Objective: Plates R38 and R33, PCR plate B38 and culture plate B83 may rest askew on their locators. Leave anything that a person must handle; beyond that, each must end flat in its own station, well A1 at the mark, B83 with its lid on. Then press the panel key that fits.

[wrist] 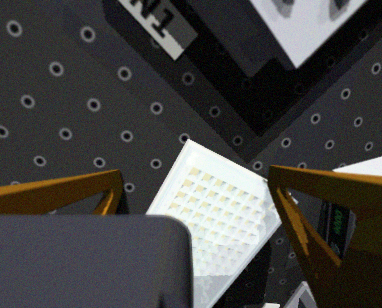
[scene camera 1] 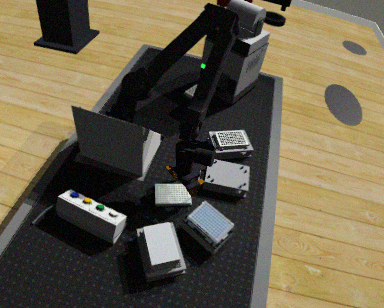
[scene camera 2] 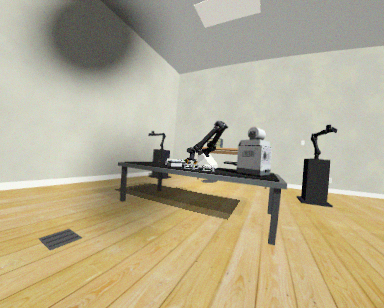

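Note:
A white plate with square wells (scene camera 1: 172, 194) (wrist: 215, 215) lies on the dark mat, off any station. My gripper (scene camera 1: 185, 176) (wrist: 193, 177) is open and empty above its edge; a finger overlaps its right side in the wrist view. A bare grey station with pins (scene camera 1: 227, 176) (wrist: 305, 30) is beside it, near an N1 label (wrist: 160, 25). A blue plate (scene camera 1: 210, 221) sits on a turned station. A white lidded-looking plate (scene camera 1: 162, 245) sits on another station. A plate with dark wells (scene camera 1: 231, 138) sits on the far station. Plate names and A1 marks are unreadable.
A white key panel (scene camera 1: 90, 216) has blue, yellow, green and white keys. A large slanted grey board (scene camera 1: 110, 142) stands left of the gripper. A grey machine (scene camera 1: 245, 67) (scene camera 2: 254, 157) stands at the table's far end. A small green readout (wrist: 339, 222) shows beyond the right finger.

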